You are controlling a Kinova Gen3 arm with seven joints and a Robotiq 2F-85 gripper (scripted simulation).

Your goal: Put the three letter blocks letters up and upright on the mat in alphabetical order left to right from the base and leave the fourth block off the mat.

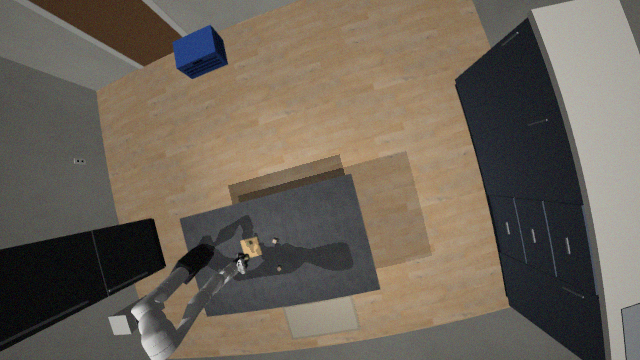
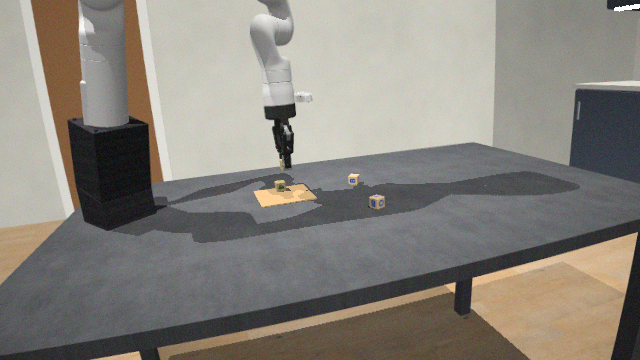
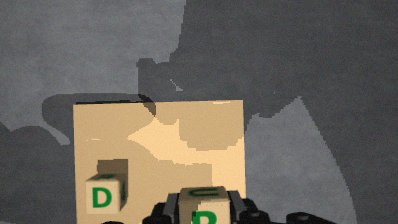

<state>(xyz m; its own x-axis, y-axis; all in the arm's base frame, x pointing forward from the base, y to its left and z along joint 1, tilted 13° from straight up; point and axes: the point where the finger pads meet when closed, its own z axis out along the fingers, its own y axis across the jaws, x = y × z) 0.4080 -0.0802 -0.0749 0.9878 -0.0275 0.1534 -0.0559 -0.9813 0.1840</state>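
The mat lies 3 cm to the left of my hand and 10 cm below it. From my hand the other things lie so: green-marked block 7 cm to the left, 8 cm below.
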